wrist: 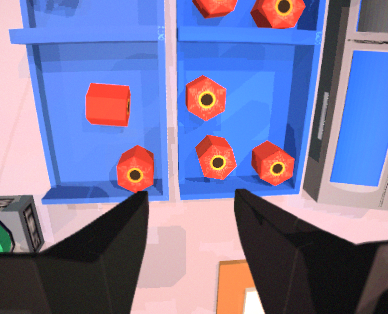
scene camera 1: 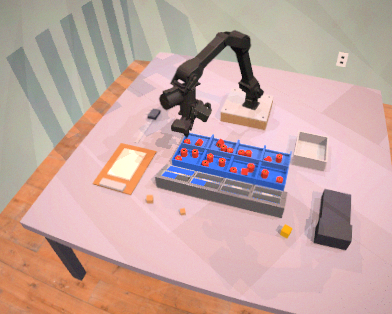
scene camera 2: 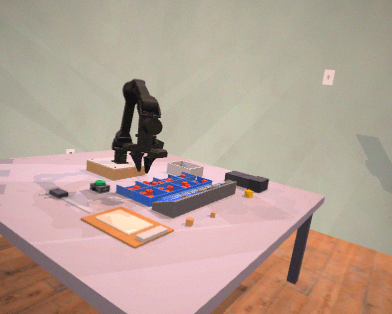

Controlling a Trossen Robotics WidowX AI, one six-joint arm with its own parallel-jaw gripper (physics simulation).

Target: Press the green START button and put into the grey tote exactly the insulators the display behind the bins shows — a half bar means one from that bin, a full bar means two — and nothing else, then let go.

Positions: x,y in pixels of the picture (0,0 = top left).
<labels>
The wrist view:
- my gripper: 191,199
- grey display bar: 339,39
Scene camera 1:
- my gripper: 188,133
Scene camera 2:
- my gripper: 142,172
</labels>
